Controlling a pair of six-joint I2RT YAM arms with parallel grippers.
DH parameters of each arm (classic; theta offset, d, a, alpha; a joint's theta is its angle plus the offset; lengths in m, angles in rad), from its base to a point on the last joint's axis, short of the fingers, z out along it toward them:
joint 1: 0 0.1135 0.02 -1.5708
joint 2: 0 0 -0.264 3.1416
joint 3: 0.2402 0 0.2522 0
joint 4: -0.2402 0 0.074 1.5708
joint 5: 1.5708 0 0 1.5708
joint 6: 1.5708 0.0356 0 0
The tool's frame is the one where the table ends.
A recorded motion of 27 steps. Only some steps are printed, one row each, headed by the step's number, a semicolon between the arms.
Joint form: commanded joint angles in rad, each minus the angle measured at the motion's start. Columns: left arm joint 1, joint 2, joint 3, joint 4, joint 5, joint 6; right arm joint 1, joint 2, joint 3, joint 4, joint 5, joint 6.
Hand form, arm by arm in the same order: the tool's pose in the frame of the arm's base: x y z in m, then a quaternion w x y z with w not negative. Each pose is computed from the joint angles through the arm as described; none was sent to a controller.
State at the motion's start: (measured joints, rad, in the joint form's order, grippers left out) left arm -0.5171 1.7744 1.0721 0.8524 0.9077 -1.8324; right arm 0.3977 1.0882 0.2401 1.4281 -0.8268 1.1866
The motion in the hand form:
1: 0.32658 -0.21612 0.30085 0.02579 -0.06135 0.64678 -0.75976; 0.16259 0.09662 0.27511 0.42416 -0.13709 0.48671 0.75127
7: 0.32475 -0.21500 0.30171 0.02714 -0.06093 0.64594 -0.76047; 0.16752 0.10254 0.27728 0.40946 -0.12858 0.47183 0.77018
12: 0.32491 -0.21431 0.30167 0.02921 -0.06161 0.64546 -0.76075; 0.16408 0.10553 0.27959 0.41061 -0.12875 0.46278 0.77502
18: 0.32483 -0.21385 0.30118 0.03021 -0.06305 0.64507 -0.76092; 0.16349 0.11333 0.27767 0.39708 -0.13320 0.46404 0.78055
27: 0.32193 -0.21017 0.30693 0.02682 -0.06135 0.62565 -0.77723; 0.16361 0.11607 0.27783 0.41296 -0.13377 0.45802 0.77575
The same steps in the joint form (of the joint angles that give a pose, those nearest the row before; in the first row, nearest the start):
1: 0.0045 -0.0312 0.0354 0.0411 0.0058 -0.0049; 0.0068 0.0484 0.0400 0.1790 0.0545 0.1727
7: 0.0046 -0.0396 0.0278 0.0437 0.0043 -0.0051; 0.0280 0.1126 0.0657 0.2586 0.0790 0.2326
12: 0.0063 -0.0404 0.0262 0.0455 0.0019 -0.0039; 0.0527 0.1022 0.0662 0.2582 0.1027 0.2262
18: 0.0070 -0.0410 0.0232 0.0480 -0.0009 -0.0045; 0.0904 0.1226 0.0718 0.2587 0.1087 0.2183
27: 0.0115 -0.0458 0.0094 0.1403 -0.0041 -0.0773; 0.1061 0.1288 0.0749 0.2580 0.1366 0.1767

